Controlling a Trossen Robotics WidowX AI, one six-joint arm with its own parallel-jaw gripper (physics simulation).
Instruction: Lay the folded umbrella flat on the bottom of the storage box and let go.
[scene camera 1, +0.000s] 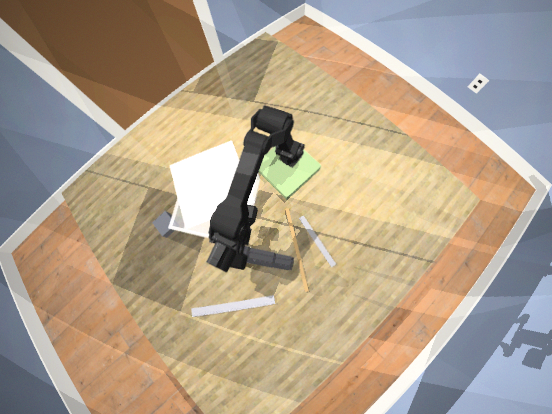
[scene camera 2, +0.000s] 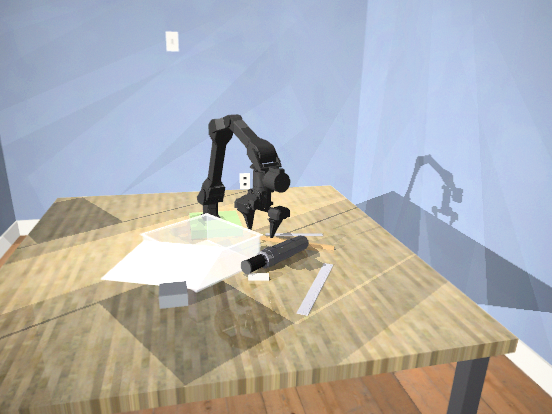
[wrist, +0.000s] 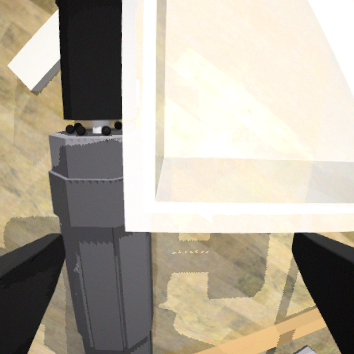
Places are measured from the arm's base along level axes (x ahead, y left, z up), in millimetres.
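Pixels of known places: gripper, fingertip midpoint: (scene camera 2: 260, 234) (wrist: 179, 243); arm's base at its link origin: (scene camera 1: 290, 157).
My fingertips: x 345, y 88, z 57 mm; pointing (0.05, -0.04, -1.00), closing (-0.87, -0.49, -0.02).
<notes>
Ahead of a thing's pixels: the offset from my fingertips to its top centre. "spot": to the spot under its first point.
The folded umbrella @[47 mm left, 23 mm ahead, 33 mm down] (scene camera 1: 270, 259) (scene camera 2: 287, 251) (wrist: 100, 200), dark grey with a black handle, lies on the table outside the box, close along one of its walls. The storage box @[177 mm right, 37 mm back, 7 mm up] (scene camera 1: 187, 231) (scene camera 2: 245, 244) (wrist: 240, 219) is see-through with white rims. My gripper (scene camera 2: 261, 231) (wrist: 179, 243) is open and empty, above the table near the box corner. In the wrist view the umbrella's grey body passes beside the left finger, and the box corner shows between the fingers. In scene camera 1 the arm hides the fingertips and the umbrella's handle end.
A white panel @[spot: 331 mm right, 72 mm back, 86 mm down] (scene camera 1: 200, 175) (scene camera 2: 155, 262) slopes at the box. A green block (scene camera 1: 290, 175) (scene camera 2: 225, 222), an orange stick @[145 mm left, 93 mm back, 78 mm down] (scene camera 1: 298, 250) (scene camera 2: 325, 246), two pale strips @[183 mm left, 162 mm back, 88 mm down] (scene camera 1: 317, 241) @[102 mm left, 208 mm ahead, 88 mm down] (scene camera 1: 232, 306), a grey block @[291 mm right, 157 mm ahead, 54 mm down] (scene camera 2: 173, 295) and a small white block @[41 mm right, 113 mm ahead, 78 mm down] (scene camera 2: 258, 277) (wrist: 35, 55) lie around.
</notes>
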